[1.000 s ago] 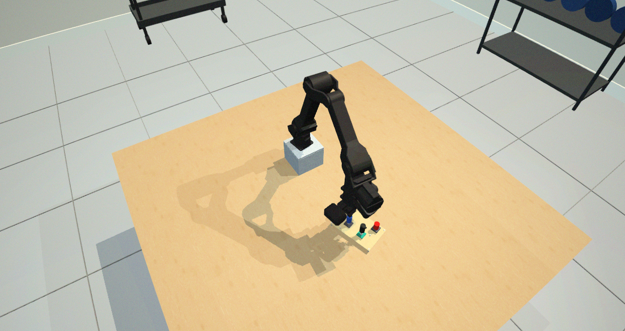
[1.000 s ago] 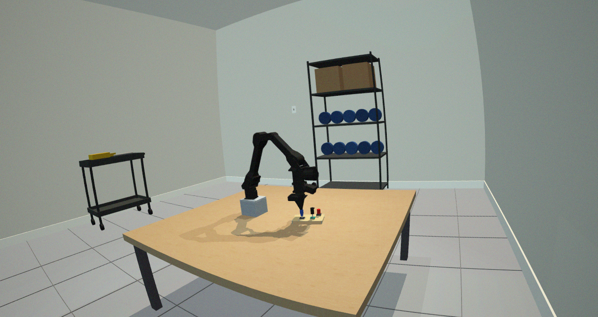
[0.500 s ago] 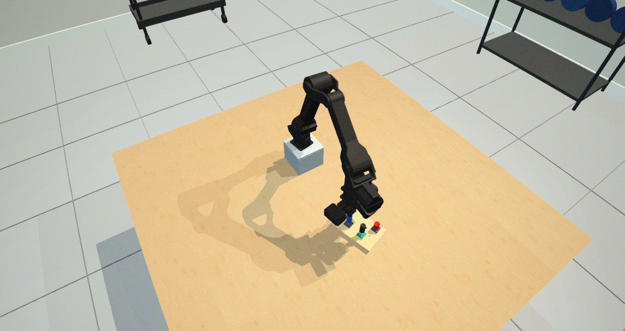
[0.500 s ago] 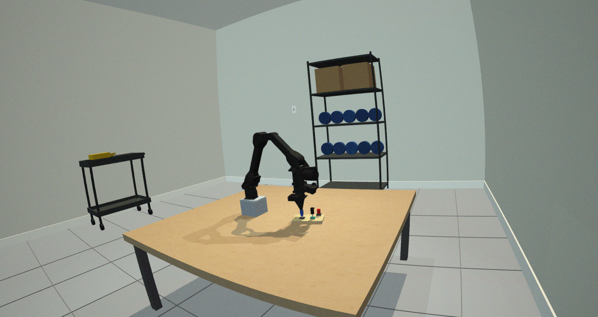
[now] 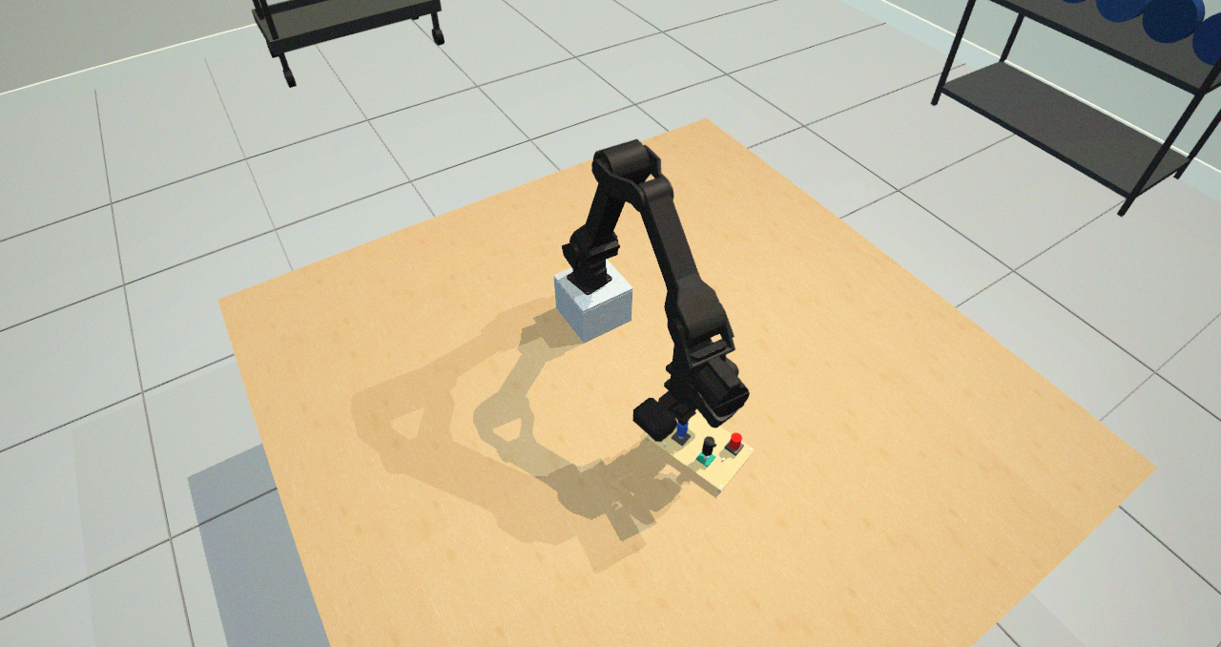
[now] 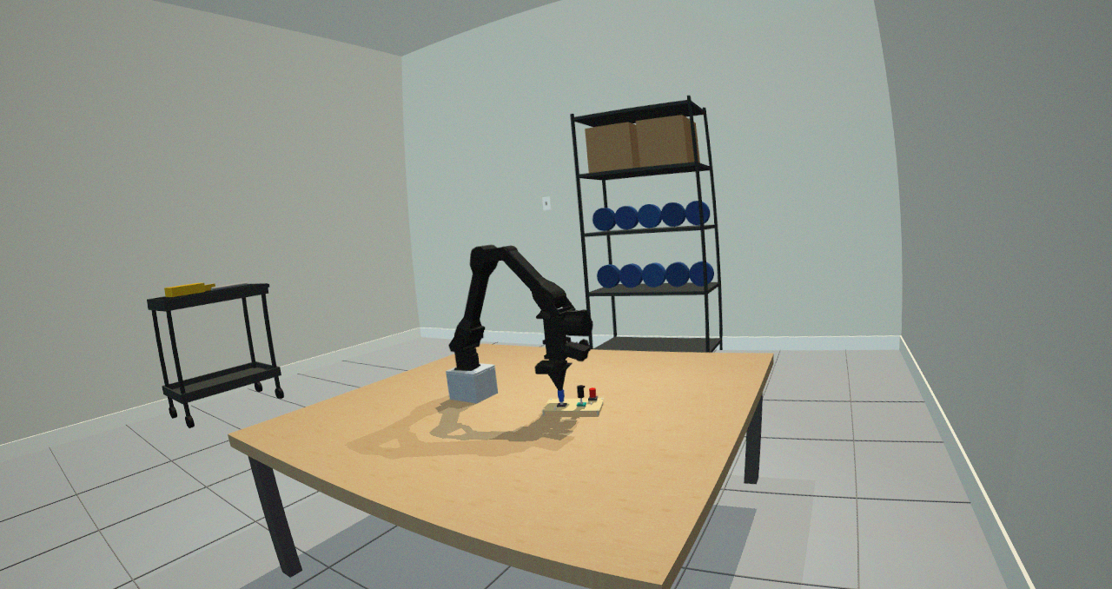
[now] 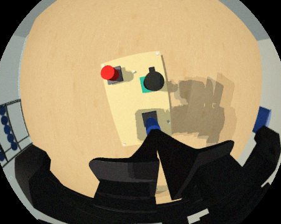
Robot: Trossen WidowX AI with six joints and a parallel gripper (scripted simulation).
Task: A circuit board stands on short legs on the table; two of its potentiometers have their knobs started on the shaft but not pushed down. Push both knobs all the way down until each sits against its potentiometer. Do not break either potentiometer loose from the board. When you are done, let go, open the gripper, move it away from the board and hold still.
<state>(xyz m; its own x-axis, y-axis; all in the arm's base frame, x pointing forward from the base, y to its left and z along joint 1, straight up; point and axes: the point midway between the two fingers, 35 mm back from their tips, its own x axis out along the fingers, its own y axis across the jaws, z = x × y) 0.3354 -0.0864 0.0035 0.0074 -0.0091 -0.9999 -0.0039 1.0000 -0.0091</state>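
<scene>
The blue knob lies 2 cm below my gripper tip.
</scene>
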